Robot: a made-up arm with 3 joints. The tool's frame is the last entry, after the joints.
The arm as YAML. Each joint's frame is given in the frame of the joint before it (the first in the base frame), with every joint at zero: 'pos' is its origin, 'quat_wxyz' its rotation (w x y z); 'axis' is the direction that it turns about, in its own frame. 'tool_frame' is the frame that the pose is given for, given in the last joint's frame.
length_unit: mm
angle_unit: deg
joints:
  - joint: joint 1
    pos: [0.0, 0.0, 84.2]
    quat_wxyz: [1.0, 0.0, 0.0, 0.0]
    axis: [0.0, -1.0, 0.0]
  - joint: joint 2
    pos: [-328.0, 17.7, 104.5]
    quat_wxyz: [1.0, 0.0, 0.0, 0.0]
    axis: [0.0, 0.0, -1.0]
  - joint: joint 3
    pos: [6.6, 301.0, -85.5]
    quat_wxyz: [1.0, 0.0, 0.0, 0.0]
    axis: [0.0, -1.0, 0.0]
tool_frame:
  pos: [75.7, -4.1, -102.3]
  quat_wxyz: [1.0, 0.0, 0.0, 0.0]
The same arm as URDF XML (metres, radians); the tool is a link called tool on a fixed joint. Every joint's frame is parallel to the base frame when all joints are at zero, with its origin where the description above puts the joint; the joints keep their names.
<robot name="arm">
  <joint name="tool_fixed" type="fixed">
    <parent link="link3"/>
    <child link="tool"/>
    <origin xyz="0.0757 -0.0041 -0.1023"/>
  </joint>
  <joint name="joint 3" type="continuous">
    <parent link="link2"/>
    <child link="link3"/>
    <origin xyz="0.0066 0.301 -0.0855"/>
    <axis xyz="0 -1 0"/>
  </joint>
  <joint name="joint 2" type="continuous">
    <parent link="link1"/>
    <child link="link2"/>
    <origin xyz="-0.328 0.0177 0.1045"/>
    <axis xyz="0 0 -1"/>
  </joint>
  <joint name="joint 1" type="continuous">
    <parent link="base"/>
    <child link="link1"/>
    <origin xyz="0 0 0.0842"/>
    <axis xyz="0 -1 0"/>
  </joint>
  <link name="base"/>
  <link name="link1"/>
  <link name="link2"/>
  <link name="link3"/>
  <link name="tool"/>
</robot>

